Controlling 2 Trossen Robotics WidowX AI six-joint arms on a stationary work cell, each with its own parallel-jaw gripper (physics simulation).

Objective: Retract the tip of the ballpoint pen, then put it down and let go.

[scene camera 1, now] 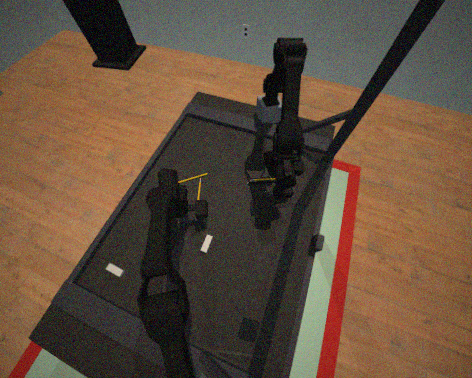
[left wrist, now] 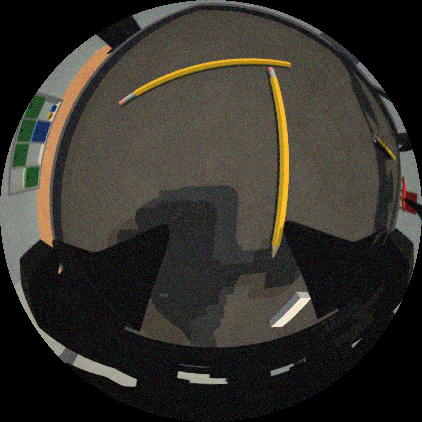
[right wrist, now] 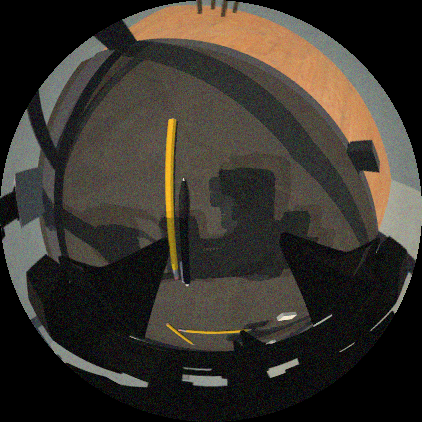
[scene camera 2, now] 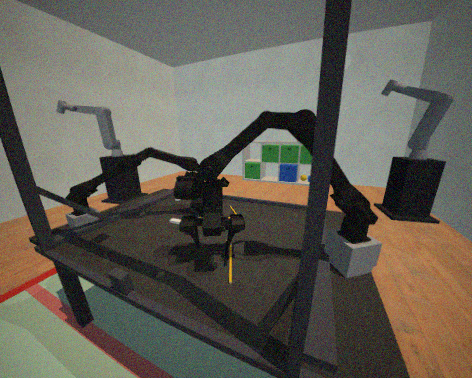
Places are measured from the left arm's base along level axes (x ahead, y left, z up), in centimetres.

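Where they show: left gripper, fingertip midpoint: [scene camera 1: 186, 214] [left wrist: 228, 228] [right wrist: 237, 335]; right gripper, fingertip midpoint: [scene camera 1: 273, 185] [right wrist: 225, 241] [scene camera 2: 213, 247]; left arm's base, link origin: [scene camera 2: 82, 212]; right arm's base, link origin: [scene camera 1: 270, 101] [scene camera 2: 353, 236].
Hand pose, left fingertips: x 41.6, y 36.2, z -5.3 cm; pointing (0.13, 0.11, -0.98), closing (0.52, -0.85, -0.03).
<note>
Each offset is from my left fingertips to the top centre of the thing. Level surfaces: height alone.
The black ballpoint pen @(dz +0.3, dx +27.1, dy -20.6 cm) [right wrist: 184, 225] lies on the dark table top close beside a yellow pencil @(dz +0.0, dx +30.2, dy -22.9 cm) [right wrist: 170, 175] [scene camera 2: 230, 265], almost parallel to it. A small pale point shows at its upper end and its clip near its lower end in the right wrist view. My right gripper [right wrist: 225, 241] [scene camera 2: 212, 249] is open and empty, above the table; the pen appears between its fingers' lines, nearer the left-hand finger in the right wrist view. My left gripper [left wrist: 228, 228] is open and empty above the table, away from the pen. In scene camera 2 the pen is hard to make out behind the right gripper.
Two more yellow pencils @(dz +0.0, dx +12.4, dy +8.9 cm) [left wrist: 215, 65] @(dz +0.2, dx +7.6, dy -0.6 cm) [left wrist: 284, 150] lie near the left gripper, one with its tip by a finger. White blocks @(dz +0.5, dx -5.6, dy -13.2 cm) [scene camera 1: 206, 243] @(dz +0.5, dx -28.7, dy +10.0 cm) [scene camera 1: 114, 270] lie on the table @(dz -0.7 cm) [scene camera 1: 225, 300]. A dark frame post [scene camera 2: 320, 200] stands at the table's edge.
</note>
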